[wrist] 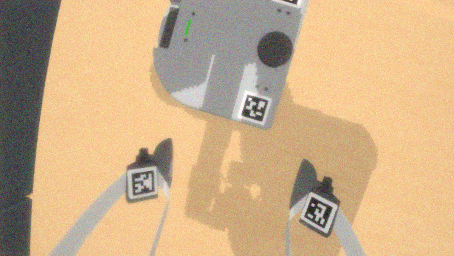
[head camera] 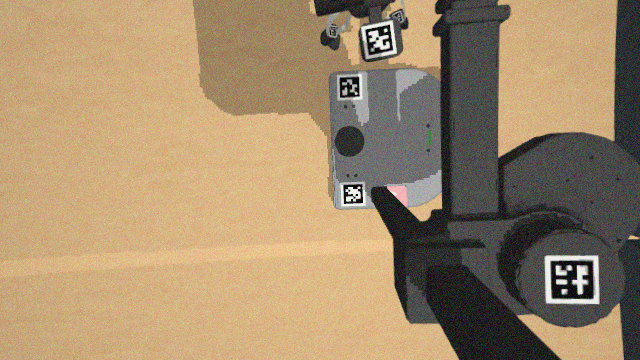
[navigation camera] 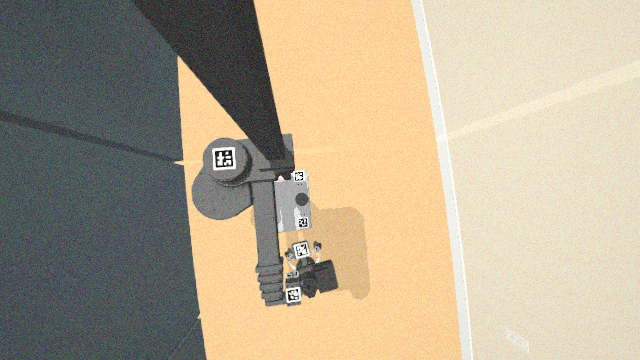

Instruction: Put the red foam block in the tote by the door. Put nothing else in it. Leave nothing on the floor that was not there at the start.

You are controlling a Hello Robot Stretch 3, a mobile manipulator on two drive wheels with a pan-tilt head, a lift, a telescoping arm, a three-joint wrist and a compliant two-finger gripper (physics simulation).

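Seen in the pictures: robot's base, origin of the base link: (head camera: 349, 141) (navigation camera: 300, 198).
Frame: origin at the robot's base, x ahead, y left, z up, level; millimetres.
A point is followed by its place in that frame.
My gripper (head camera: 366, 31) @(x -20, y -183, z 455 mm) (navigation camera: 303, 250) @(x -20, y -183, z 455 mm) (wrist: 234, 166) @(x -20, y -183, z 455 mm) is open, with its two fingertips well apart and wood-coloured floor and shadow showing between them in the wrist view. It hangs in the air beside the robot's grey base. The red foam block and the tote by the door do not show in these views. A small pink patch (head camera: 399, 194) @(x -115, y 135, z 161 mm) (navigation camera: 280, 178) @(x -105, y 126, z 161 mm) shows at the base's edge beside the mast, partly hidden by the mast; what it is I cannot tell.
The robot's grey base (head camera: 385, 150) @(x -84, y 26, z 160 mm) (navigation camera: 290, 200) @(x -60, y 0, z 160 mm) (wrist: 225, 55) stands on the wood-coloured floor (head camera: 150, 175) @(x 570, y 76, z 1 mm) (navigation camera: 360, 100) @(x 472, y 637, z 0 mm) (wrist: 400, 75). A dark blue-grey surface (head camera: 627, 75) @(x -685, y -129, z 49 mm) (navigation camera: 90, 225) @(x -688, y -3, z 589 mm) (wrist: 20, 100) runs along one side. A pale wall (navigation camera: 540, 200) @(x 1051, y -95, z 574 mm) with a white baseboard (navigation camera: 447, 200) @(x 1039, y -117, z 26 mm) stands on the other.
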